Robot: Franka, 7 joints.
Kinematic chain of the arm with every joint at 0, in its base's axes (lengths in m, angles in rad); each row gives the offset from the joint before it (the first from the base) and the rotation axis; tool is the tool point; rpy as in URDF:
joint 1: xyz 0 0 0.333 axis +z
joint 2: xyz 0 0 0 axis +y
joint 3: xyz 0 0 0.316 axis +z
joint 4: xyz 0.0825 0 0 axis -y
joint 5: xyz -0.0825 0 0.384 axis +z
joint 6: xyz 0 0 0 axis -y
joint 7: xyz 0.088 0 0 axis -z
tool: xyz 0 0 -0.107 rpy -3.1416 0 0
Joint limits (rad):
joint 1: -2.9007..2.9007
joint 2: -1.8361..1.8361
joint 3: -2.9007..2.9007
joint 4: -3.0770..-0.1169
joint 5: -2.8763..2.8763
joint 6: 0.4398..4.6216
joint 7: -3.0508..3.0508
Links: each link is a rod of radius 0.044 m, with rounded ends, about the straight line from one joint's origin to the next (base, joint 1, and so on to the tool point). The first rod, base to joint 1, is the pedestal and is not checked.
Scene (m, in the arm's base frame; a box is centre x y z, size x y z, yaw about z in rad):
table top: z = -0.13
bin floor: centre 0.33 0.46 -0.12 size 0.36 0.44 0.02 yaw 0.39
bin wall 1: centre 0.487 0.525 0 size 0.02 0.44 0.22 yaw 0.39
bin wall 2: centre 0.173 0.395 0 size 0.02 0.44 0.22 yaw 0.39
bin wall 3: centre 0.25 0.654 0 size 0.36 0.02 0.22 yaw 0.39
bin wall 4: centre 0.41 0.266 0 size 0.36 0.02 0.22 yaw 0.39
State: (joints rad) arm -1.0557 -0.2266 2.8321 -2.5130 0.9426 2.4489 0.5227
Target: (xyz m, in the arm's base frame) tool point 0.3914 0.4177 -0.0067
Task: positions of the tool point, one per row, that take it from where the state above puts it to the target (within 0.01 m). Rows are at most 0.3 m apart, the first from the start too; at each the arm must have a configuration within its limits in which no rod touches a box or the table.
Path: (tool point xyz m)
1: 0.1466 0.4818 0.1937
2: 0.3914 0.4177 0.2278
3: 0.3971 0.4310 0.1595
4: 0.3974 0.4319 0.0802
5: 0.3914 0.4177 -0.0067

